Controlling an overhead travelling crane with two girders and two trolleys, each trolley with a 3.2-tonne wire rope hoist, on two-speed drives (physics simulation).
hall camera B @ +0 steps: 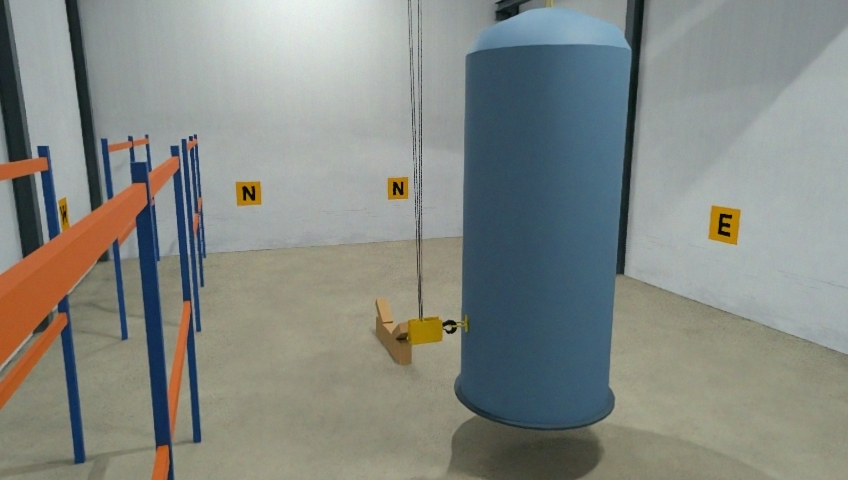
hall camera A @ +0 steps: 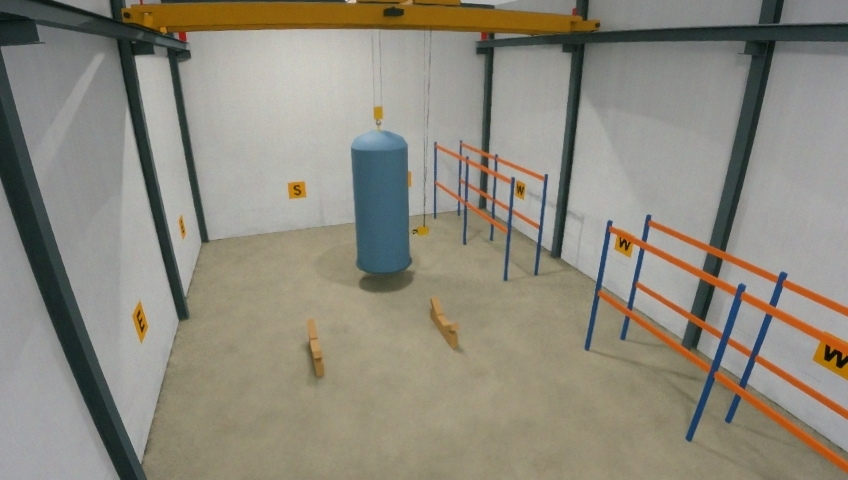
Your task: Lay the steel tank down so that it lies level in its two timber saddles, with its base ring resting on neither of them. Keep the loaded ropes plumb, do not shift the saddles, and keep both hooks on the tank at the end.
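The blue steel tank [hall camera A: 381,202] [hall camera B: 541,226] hangs upright, its base ring [hall camera B: 538,425] above the floor. My gripper, the upper hook [hall camera A: 378,123], holds the tank at its domed top under a yellow block [hall camera A: 378,112]. The second hook [hall camera A: 415,231] [hall camera B: 450,326] is on a lug low on the tank's side; its yellow block [hall camera A: 422,230] [hall camera B: 424,330] lies sideways beside the shell, with ropes rising from it. Two timber saddles stand apart on the floor, a left saddle [hall camera A: 315,350] and a right saddle [hall camera A: 443,324], nearer hall camera A than the tank. One saddle [hall camera B: 392,344] shows behind the side block in hall camera B.
Blue and orange racks [hall camera A: 506,237] [hall camera A: 715,333] [hall camera B: 151,297] stand along the W wall. The yellow crane girder [hall camera A: 267,19] spans the hall overhead. Dark steel columns [hall camera A: 148,178] line the walls.
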